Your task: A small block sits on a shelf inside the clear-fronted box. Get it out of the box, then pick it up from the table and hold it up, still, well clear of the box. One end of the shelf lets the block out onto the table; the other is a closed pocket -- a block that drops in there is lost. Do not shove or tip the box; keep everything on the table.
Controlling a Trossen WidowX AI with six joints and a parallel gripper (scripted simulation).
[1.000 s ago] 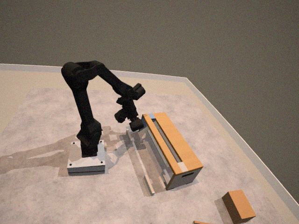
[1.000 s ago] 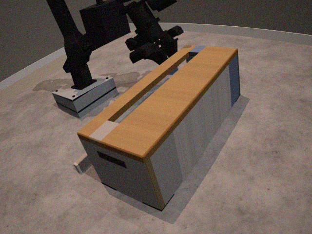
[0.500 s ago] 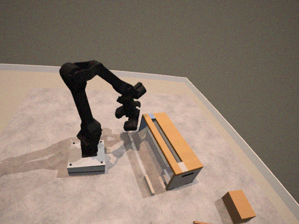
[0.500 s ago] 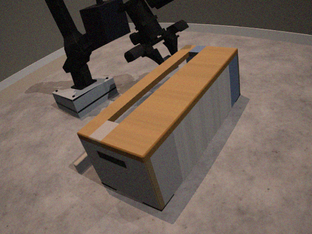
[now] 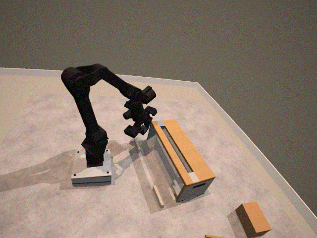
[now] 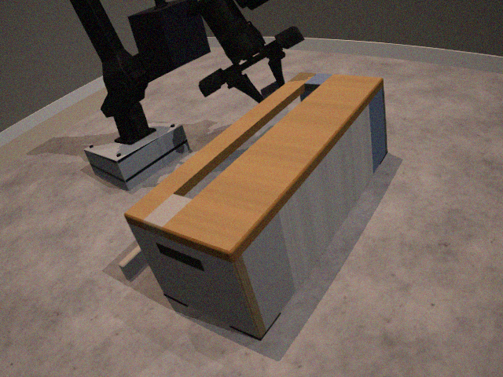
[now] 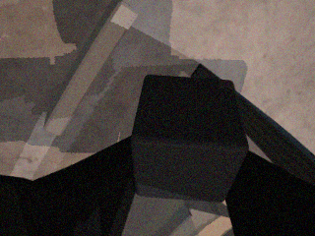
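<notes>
The dark block is 10 mm to the left of my gripper tip, 10 mm behind it and 10 mm above it. The rest, counted from my gripper tip: orange block 520 mm to the right, 330 mm ahead, 50 mm below; thin orange stick 550 mm to the right, 200 mm ahead, 80 mm below; clear-fronted box 160 mm to the right, 80 mm ahead, 20 mm below.
</notes>
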